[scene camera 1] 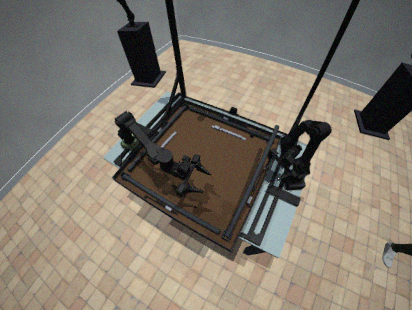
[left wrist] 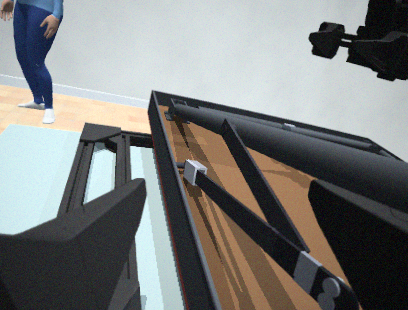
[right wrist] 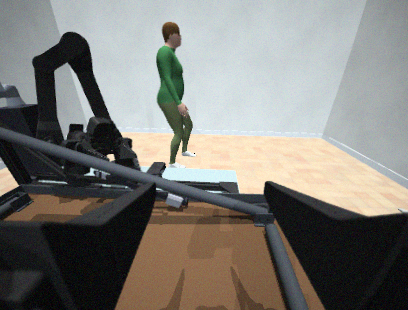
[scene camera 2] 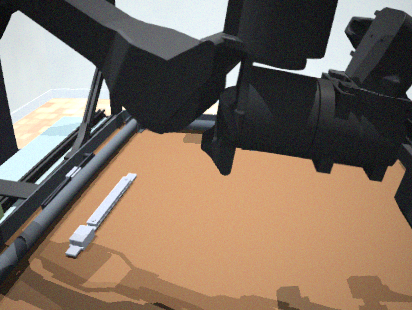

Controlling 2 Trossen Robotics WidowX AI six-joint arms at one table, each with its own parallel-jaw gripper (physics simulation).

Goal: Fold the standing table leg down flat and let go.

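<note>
The standing table leg, a grey tube, slants above the right side of the upturned table in scene camera 1. It is hinged at the front corner. In the right wrist view it rises toward the left. Its black brace is bent, with a lower link running to a silver bracket. My left gripper is open, with the brace between and beyond its fingers but ungripped; contact is unclear. My right gripper is open and empty above the brown underside.
Another leg lies along the front rim, and one tube lies along the left in scene camera 2. Silver strips lie on the underside. Black rails stand beside the right rim. People stand beyond.
</note>
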